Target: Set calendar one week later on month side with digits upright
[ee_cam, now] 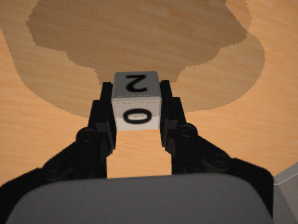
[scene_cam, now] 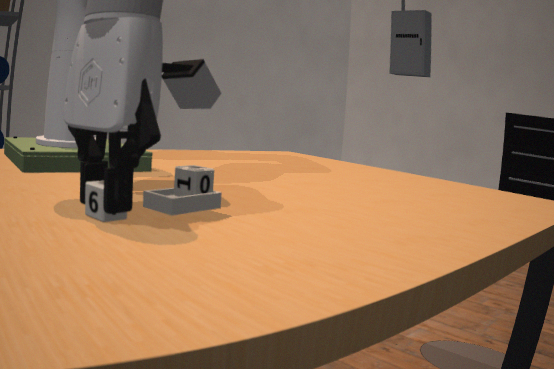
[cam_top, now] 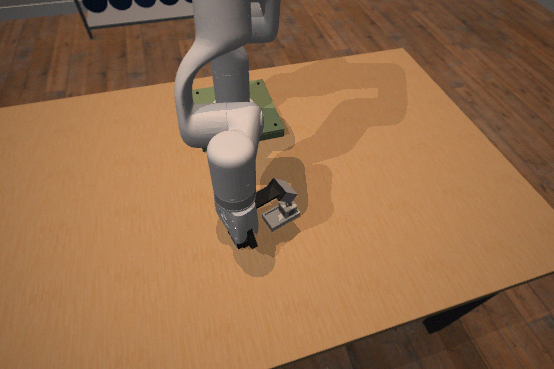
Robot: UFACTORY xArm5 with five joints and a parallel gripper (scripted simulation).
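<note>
My gripper is now 1 cm above the digit cube. The rest, counted from my hand: tray (11 cm to the left, 3 cm behind, 2 cm below).
</note>
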